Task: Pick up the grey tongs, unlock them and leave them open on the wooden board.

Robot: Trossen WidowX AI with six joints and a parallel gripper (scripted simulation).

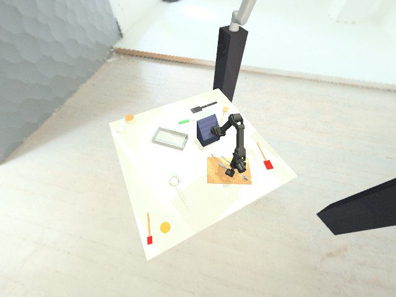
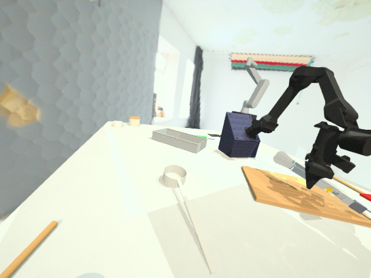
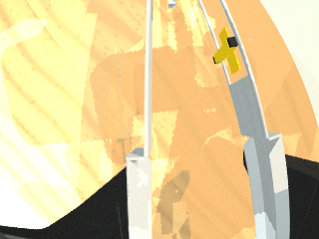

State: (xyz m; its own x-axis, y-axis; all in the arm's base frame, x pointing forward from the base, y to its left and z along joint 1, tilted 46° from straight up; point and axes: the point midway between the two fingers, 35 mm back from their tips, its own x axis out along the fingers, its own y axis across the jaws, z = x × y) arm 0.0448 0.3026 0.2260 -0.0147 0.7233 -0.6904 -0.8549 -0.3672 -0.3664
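Right now my gripper tip is 1 cm past the yellow lock piece, 5 cm to the right of it and 1 cm below it. Also, from my gripper tip: black spatula: 17 cm behind, 81 cm to the right, 4 cm below; roasting tin: 32 cm ahead, 55 cm to the right, 2 cm below; wooden board: 3 cm to the right, 4 cm below.
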